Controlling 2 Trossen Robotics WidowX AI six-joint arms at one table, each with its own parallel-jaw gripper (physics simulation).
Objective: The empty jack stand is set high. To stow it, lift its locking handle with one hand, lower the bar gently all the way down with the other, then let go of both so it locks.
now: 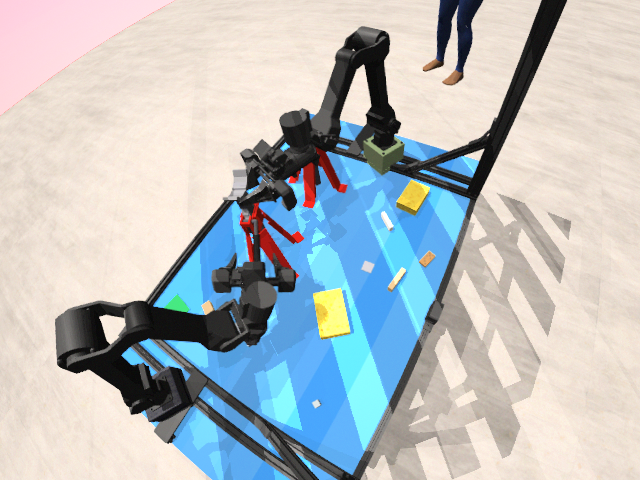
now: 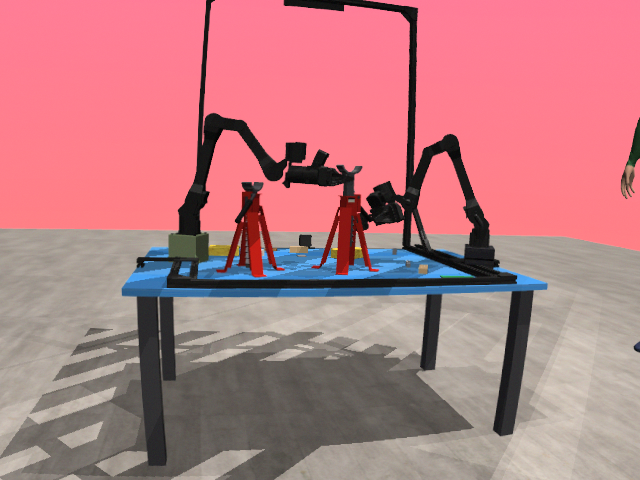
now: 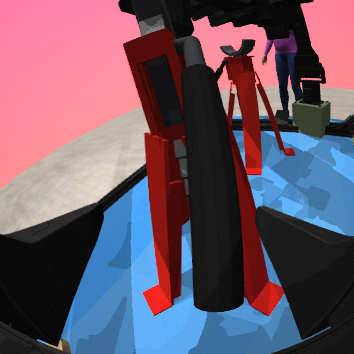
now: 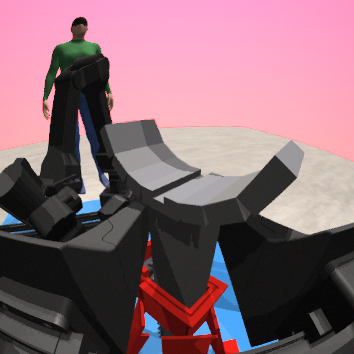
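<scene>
The tall red jack stand (image 1: 266, 240) (image 2: 349, 229) (image 3: 165, 197) (image 4: 182, 309) stands on the blue table (image 1: 366, 381) (image 2: 318, 290). Its grey bar (image 4: 182, 260) is raised, with the saddle (image 1: 239, 183) (image 2: 349, 170) (image 4: 197, 189) on top. My right gripper (image 1: 257, 188) (image 2: 339, 178) (image 4: 180, 203) is shut on the bar just under the saddle. The black locking handle (image 3: 211, 211) (image 1: 256, 240) hangs down along the stand. My left gripper (image 1: 254, 264) (image 2: 368, 214) (image 3: 181, 213) is open, with one finger on each side of the handle and not touching it.
A second, low red jack stand (image 1: 313, 178) (image 2: 251, 233) (image 3: 246, 105) stands behind. Two yellow blocks (image 1: 330, 312) (image 1: 413, 196), a green block (image 1: 176, 303) and small wood pieces lie on the table. An olive arm base (image 1: 383, 153) (image 2: 188, 246) and a black frame (image 1: 509, 110) border it.
</scene>
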